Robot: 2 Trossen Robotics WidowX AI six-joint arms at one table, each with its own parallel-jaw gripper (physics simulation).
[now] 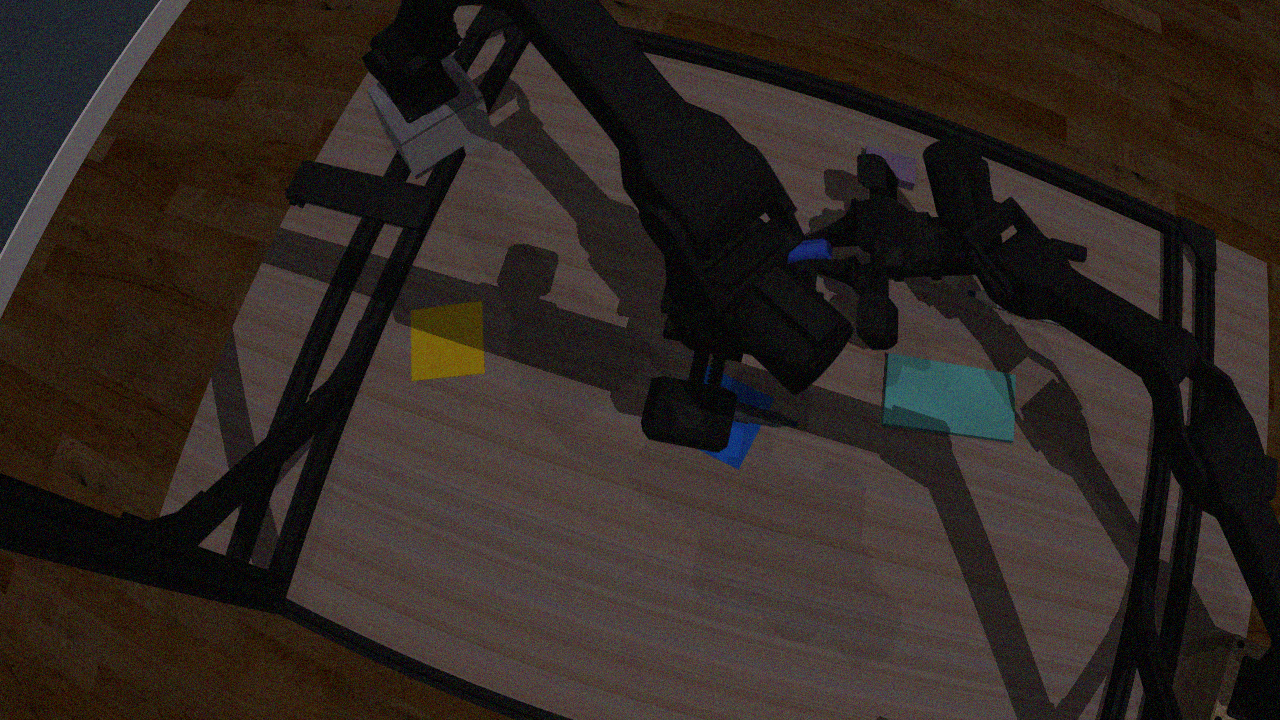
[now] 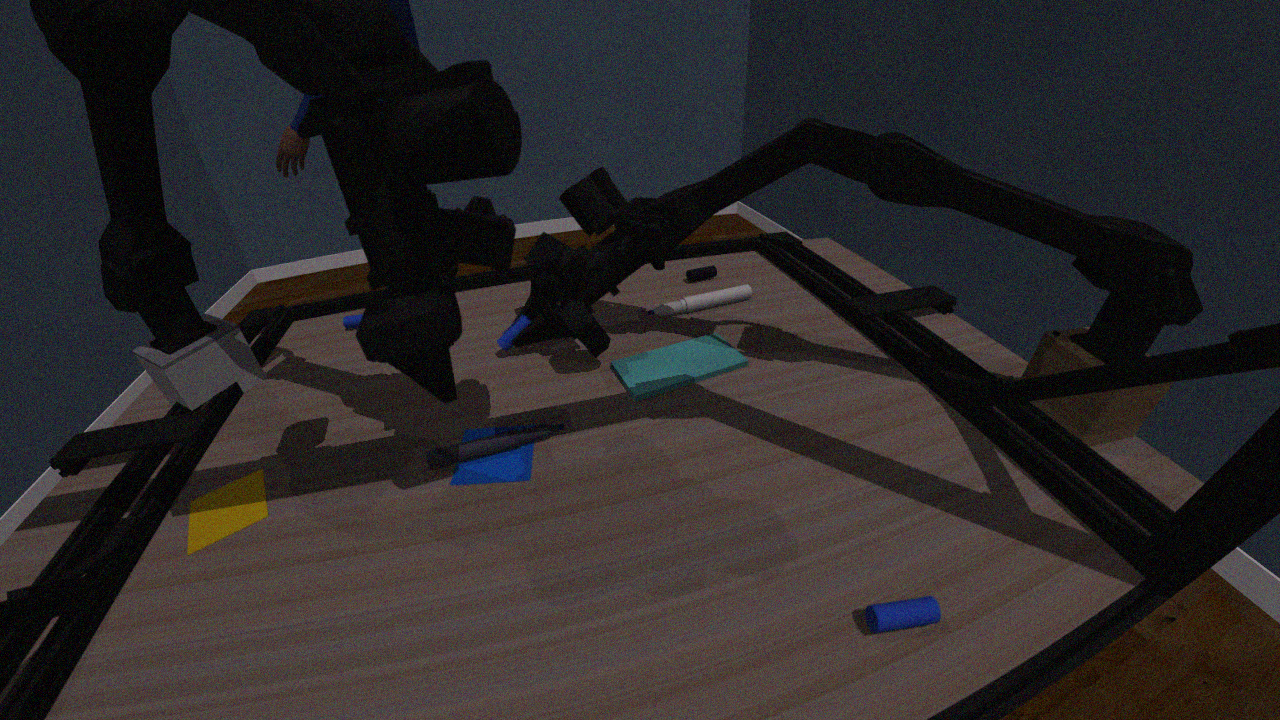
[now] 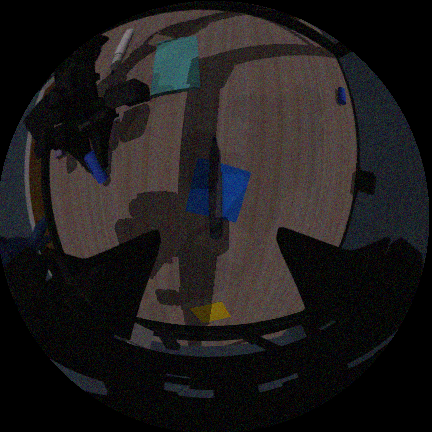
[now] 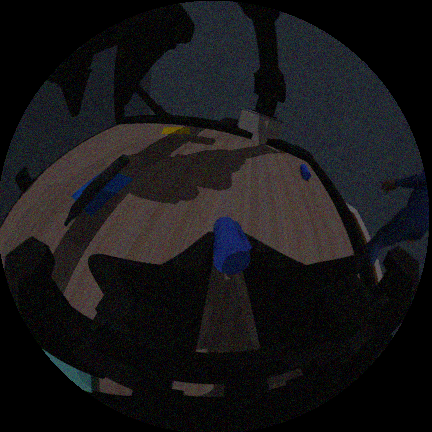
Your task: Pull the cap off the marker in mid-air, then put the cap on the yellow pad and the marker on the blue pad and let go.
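Seen in the pictures: left gripper, fingertip midpoint: (image 1: 709,366) (image 2: 449,370) (image 3: 219,234) (image 4: 94,109); right gripper, fingertip midpoint: (image 1: 799,253) (image 2: 511,339) (image 3: 99,170) (image 4: 225,237); left arm's base at its link origin: (image 1: 422,91) (image 2: 184,336) (image 4: 263,113); right arm's base at its link origin: (image 1: 1255,693) (image 2: 1110,351).
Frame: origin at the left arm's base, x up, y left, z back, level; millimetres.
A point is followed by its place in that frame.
The dark, uncapped marker (image 1: 765,414) {z -471, x -71, y 96 mm} (image 2: 501,444) {z -453, x -74, y 68 mm} (image 3: 215,192) {z -442, x -69, y 68 mm} (image 4: 97,189) {z -444, x -79, y 83 mm} lies across the blue pad (image 1: 744,445) {z -480, x -87, y 66 mm} (image 2: 514,471) {z -476, x -87, y 52 mm} (image 3: 238,187) {z -468, x -87, y 46 mm} (image 4: 118,184) {z -415, x -87, y 81 mm}, its ends past the pad's edges. The yellow pad (image 1: 447,355) {z -247, x -87, y -116 mm} (image 2: 228,512) {z -239, x -87, y -112 mm} (image 3: 212,313) {z -233, x -87, y -115 mm} (image 4: 175,130) {z -237, x -87, y -101 mm} is bare, partly in shadow. My left gripper (image 2: 447,392) {z -426, x 14, y 59 mm} (image 3: 219,234) {z -426, x 14, y 59 mm} is open and empty above the marker's blunt end. My right gripper (image 1: 810,253) {z -361, x -66, y 222 mm} (image 2: 516,331) {z -361, x -66, y 222 mm} (image 3: 99,170) {z -361, x -66, y 222 mm} is shut on the blue cap (image 4: 231,246) {z -379, x -39, y 236 mm}, held tilted above the table behind the blue pad. Its fingertips partly hide the cap.
A teal slab (image 1: 950,398) {z -569, x -79, y 263 mm} (image 2: 680,365) {z -573, x -79, y 258 mm} (image 3: 176,65) {z -557, x -80, y 250 mm} lies right of the blue pad. Behind it lie a white marker (image 2: 716,298) {z -577, x -71, y 424 mm} (image 3: 123,46) {z -558, x -71, y 407 mm} and a black cylinder (image 2: 700,274) {z -532, x -73, y 502 mm}. Blue cylinders lie at front right (image 2: 904,614) {z -812, x -67, y 15 mm} (image 3: 341,95) {z -800, x -70, y 22 mm} and back left (image 2: 352,321) {z -78, x -72, y 190 mm} (image 4: 305,171) {z -105, x -69, y 207 mm}.
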